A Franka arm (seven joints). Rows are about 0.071 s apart.
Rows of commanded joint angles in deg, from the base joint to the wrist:
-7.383 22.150 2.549 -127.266 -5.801 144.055 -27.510
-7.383 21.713 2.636 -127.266 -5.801 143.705 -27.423
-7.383 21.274 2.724 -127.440 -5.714 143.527 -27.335
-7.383 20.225 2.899 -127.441 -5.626 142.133 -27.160
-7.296 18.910 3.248 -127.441 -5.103 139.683 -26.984
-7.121 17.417 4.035 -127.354 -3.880 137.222 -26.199
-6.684 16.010 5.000 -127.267 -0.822 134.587 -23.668
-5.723 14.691 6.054 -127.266 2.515 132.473 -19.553
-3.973 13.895 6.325 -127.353 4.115 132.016 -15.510
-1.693 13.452 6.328 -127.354 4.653 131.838 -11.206
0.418 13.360 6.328 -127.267 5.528 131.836 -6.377
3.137 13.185 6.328 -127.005 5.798 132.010 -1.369
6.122 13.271 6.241 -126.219 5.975 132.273 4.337
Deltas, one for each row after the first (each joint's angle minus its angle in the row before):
0.000 -0.437 0.087 0.000 0.000 -0.350 0.087
0.000 -0.439 0.088 -0.174 0.087 -0.178 0.088
0.000 -1.049 0.175 -0.001 0.088 -1.394 0.175
0.087 -1.315 0.349 0.000 0.523 -2.450 0.176
0.175 -1.493 0.787 0.087 1.223 -2.461 0.785
0.437 -1.407 0.965 0.087 3.058 -2.635 2.531
0.961 -1.319 1.054 0.001 3.337 -2.114 4.115
1.750 -0.796 0.271 -0.087 1.600 -0.457 4.043
2.280 -0.443 0.003 -0.001 0.538 -0.178 4.304
2.111 -0.092 0.000 0.087 0.875 -0.002 4.829
2.719 -0.175 0.000 0.262 0.270 0.174 5.008
2.985 0.086 -0.087 0.786 0.177 0.263 5.706

